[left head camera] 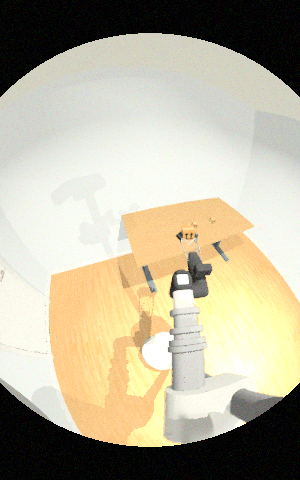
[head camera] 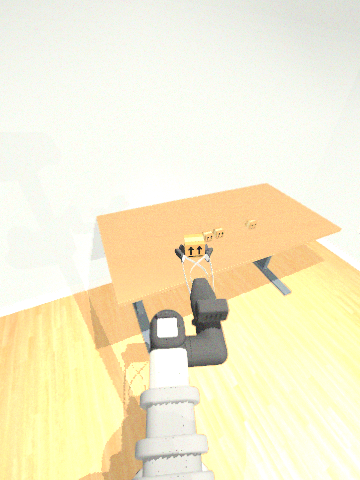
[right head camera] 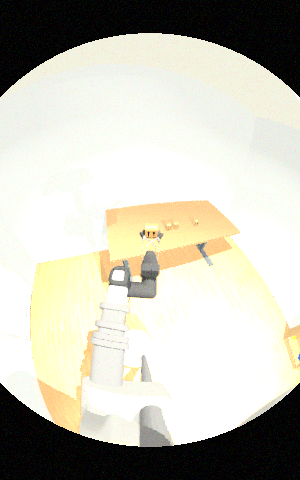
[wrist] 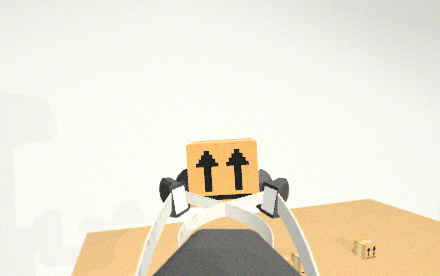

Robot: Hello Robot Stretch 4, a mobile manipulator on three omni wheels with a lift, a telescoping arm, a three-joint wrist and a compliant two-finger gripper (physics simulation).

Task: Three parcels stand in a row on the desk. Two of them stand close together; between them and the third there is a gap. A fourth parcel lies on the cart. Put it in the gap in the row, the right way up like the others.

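Places are measured from the robot's base along level axes (x ahead, y left, z up), in metres.
Where they show: gripper, fingertip midpoint: (left head camera: 186, 232) (head camera: 193, 246) (wrist: 223, 184); robot's base at its link origin: (left head camera: 162, 349) (right head camera: 134, 347).
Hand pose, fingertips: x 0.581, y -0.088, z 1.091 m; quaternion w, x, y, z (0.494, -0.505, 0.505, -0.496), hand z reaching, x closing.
Observation:
Each offset is from my fingertips to the top centre of the thing. Level surfaces: height alone.
My gripper (head camera: 194, 254) (left head camera: 189, 236) (right head camera: 151, 235) (wrist: 223, 184) is shut on an orange-brown parcel @(0.020 m back, 0.001 m left, 0.045 m up) (head camera: 194, 245) (left head camera: 188, 233) (right head camera: 151, 231) (wrist: 223, 167), whose two black arrows point up. It shows over the near left part of the desk @(0.398 m down) (head camera: 150, 230) (left head camera: 145, 225) (right head camera: 125, 225) (wrist: 120, 245). Two small parcels stand close together to its right in the head view, the left one @(0.504 m ahead, 0.175 m right, 0.348 m down) (head camera: 208, 237) and the middle one @(0.535 m ahead, 0.250 m right, 0.348 m down) (head camera: 218, 233). The third parcel @(0.617 m ahead, 0.489 m right, 0.348 m down) (head camera: 251, 224) (left head camera: 212, 220) (right head camera: 196, 222) (wrist: 365, 249) stands further right, past a gap. Its arrows point up in the wrist view. The cart is not recognisable.
The desk's legs (head camera: 272, 277) (right head camera: 204, 254) stand on the wooden floor @(1.119 m down) (head camera: 280, 380). A pale wall (head camera: 175, 100) is behind the desk. A wooden box-like unit (right head camera: 292, 345) with yellow and blue items shows at the right edge of the right head view. A white round object (left head camera: 157, 351) is beside the arm.

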